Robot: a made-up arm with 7 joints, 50 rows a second.
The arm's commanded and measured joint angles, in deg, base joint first. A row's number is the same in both.
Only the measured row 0 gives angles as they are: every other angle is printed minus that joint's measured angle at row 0.
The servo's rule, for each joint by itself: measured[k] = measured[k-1] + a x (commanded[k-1-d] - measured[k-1]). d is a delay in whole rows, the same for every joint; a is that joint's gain. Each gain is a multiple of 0.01, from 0.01 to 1. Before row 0 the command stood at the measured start. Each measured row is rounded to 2 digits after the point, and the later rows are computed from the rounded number. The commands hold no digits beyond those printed.
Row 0, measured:
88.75, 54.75, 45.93, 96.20, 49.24, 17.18, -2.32
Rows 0 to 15, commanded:
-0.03, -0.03, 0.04, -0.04, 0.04, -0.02, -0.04
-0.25, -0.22, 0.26, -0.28, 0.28, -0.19, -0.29
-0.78, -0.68, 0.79, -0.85, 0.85, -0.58, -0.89
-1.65, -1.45, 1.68, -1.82, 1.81, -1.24, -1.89
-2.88, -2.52, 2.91, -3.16, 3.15, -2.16, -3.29
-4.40, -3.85, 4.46, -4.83, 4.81, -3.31, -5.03
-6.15, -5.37, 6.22, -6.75, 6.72, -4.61, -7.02
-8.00, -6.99, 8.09, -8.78, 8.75, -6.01, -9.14
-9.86, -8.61, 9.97, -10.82, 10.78, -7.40, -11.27
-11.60, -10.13, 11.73, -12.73, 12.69, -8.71, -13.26
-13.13, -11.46, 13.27, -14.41, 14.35, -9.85, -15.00
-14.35, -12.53, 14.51, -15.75, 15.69, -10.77, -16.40
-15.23, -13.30, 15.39, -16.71, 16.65, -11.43, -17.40
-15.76, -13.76, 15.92, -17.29, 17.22, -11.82, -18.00
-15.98, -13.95, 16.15, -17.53, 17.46, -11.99, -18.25
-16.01, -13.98, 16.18, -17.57, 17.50, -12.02, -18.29
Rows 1 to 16, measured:
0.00, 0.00, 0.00, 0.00, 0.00, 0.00, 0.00
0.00, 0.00, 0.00, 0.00, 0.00, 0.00, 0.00
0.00, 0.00, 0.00, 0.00, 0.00, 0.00, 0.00
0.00, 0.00, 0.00, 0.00, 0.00, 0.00, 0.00
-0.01, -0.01, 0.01, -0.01, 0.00, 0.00, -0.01
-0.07, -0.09, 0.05, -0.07, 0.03, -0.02, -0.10
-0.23, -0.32, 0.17, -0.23, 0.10, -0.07, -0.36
-0.56, -0.76, 0.41, -0.56, 0.25, -0.18, -0.86
-1.09, -1.45, 0.81, -1.11, 0.51, -0.36, -1.66
-1.85, -2.39, 1.39, -1.89, 0.90, -0.63, -2.77
-2.84, -3.55, 2.16, -2.91, 1.42, -0.99, -4.17
-4.03, -4.89, 3.11, -4.14, 2.08, -1.44, -5.81
-5.37, -6.34, 4.21, -5.54, 2.86, -1.98, -7.61
-6.80, -7.82, 5.41, -7.05, 3.74, -2.59, -9.47
-8.26, -9.24, 6.67, -8.60, 4.69, -3.24, -11.29
-9.66, -10.52, 7.92, -10.10, 5.68, -3.92, -12.98
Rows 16 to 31, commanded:
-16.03, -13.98, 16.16, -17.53, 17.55, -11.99, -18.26
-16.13, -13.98, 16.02, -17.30, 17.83, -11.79, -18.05
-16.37, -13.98, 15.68, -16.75, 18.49, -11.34, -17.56
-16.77, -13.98, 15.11, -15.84, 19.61, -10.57, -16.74
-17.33, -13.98, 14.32, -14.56, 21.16, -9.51, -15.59
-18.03, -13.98, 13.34, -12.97, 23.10, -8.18, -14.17
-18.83, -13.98, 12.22, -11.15, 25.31, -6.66, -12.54
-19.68, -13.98, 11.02, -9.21, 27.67, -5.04, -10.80
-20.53, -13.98, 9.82, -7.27, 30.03, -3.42, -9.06
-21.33, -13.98, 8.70, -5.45, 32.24, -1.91, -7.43
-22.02, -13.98, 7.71, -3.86, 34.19, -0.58, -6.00
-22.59, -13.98, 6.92, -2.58, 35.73, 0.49, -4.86
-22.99, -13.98, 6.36, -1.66, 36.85, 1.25, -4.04
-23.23, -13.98, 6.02, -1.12, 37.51, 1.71, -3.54
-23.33, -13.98, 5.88, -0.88, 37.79, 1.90, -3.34
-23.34, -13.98, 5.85, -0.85, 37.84, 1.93, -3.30
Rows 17 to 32, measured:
-10.94, -11.60, 9.12, -11.49, 6.67, -4.60, -14.44
-12.05, -12.44, 10.21, -12.71, 7.62, -5.25, -15.61
-12.95, -13.03, 11.16, -13.72, 8.51, -5.86, -16.48
-13.65, -13.40, 11.96, -14.53, 9.32, -6.41, -17.08
-14.20, -13.63, 12.63, -15.16, 10.06, -6.91, -17.47
-14.64, -13.77, 13.17, -15.61, 10.76, -7.35, -17.66
-15.04, -13.85, 13.57, -15.85, 11.46, -7.71, -17.63
-15.44, -13.90, 13.82, -15.85, 12.19, -7.97, -17.34
-15.87, -13.93, 13.90, -15.58, 13.00, -8.11, -16.76
-16.37, -13.95, 13.81, -15.03, 13.91, -8.12, -15.91
-16.94, -13.96, 13.56, -14.22, 14.94, -7.99, -14.80
-17.57, -13.97, 13.15, -13.17, 16.09, -7.72, -13.48
-18.25, -13.97, 12.62, -11.93, 17.34, -7.33, -12.02
-18.96, -13.97, 11.99, -10.57, 18.68, -6.84, -10.51
-19.66, -13.97, 11.31, -9.16, 20.08, -6.28, -9.02
-20.33, -13.97, 10.61, -7.78, 21.49, -5.67, -7.65

